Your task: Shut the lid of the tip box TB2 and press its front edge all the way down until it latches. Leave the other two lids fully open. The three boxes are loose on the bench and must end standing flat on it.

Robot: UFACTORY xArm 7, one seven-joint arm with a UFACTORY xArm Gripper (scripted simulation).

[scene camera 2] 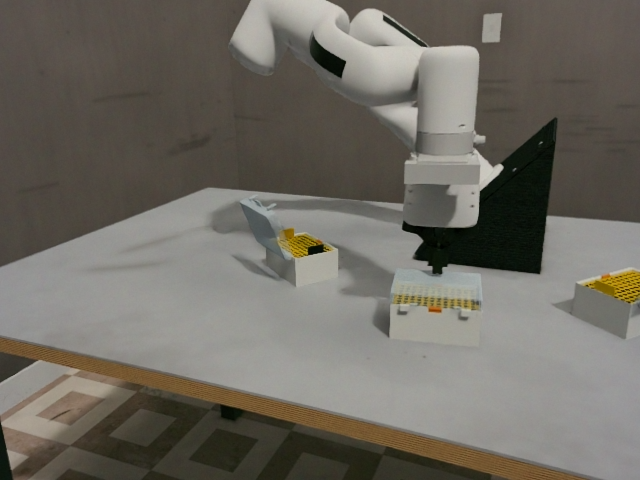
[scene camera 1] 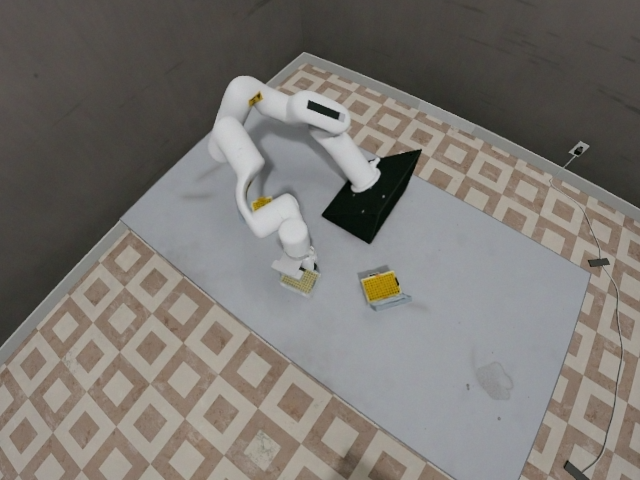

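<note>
A tip box (scene camera 2: 264, 223) can be seen.
</note>
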